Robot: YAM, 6 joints.
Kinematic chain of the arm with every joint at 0, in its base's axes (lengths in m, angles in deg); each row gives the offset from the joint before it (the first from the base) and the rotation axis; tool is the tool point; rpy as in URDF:
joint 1: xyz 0 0 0.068 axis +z
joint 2: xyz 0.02 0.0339 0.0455 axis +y
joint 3: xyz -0.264 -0.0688 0 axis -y
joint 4: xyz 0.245 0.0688 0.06 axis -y
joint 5: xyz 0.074 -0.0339 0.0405 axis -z
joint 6: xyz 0.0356 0 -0.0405 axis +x
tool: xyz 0 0 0 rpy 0 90 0
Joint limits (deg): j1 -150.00..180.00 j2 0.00..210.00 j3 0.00..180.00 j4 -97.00..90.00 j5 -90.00..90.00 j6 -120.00..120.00
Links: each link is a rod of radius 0.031 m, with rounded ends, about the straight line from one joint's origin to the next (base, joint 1, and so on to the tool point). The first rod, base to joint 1, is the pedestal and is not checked.
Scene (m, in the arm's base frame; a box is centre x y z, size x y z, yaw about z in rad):
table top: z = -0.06
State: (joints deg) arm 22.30 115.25 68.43 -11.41 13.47 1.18
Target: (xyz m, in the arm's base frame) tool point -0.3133 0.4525 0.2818
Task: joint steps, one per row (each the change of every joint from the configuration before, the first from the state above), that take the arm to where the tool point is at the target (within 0.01 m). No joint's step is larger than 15 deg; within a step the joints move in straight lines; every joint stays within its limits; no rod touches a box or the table.
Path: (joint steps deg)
1: 14.68 2.16 6.46 2.49 -1.11 0.00
2: 14.68 2.15 6.47 2.49 -1.11 0.00
3: 14.68 2.16 6.46 2.49 -1.11 0.00
4: 14.68 2.15 6.47 2.50 -1.12 0.00
5: 14.68 2.16 6.46 2.49 -1.11 0.00
6: 14.68 2.16 6.47 2.49 -1.11 0.00
7: 14.69 2.15 6.46 2.49 -1.11 0.00

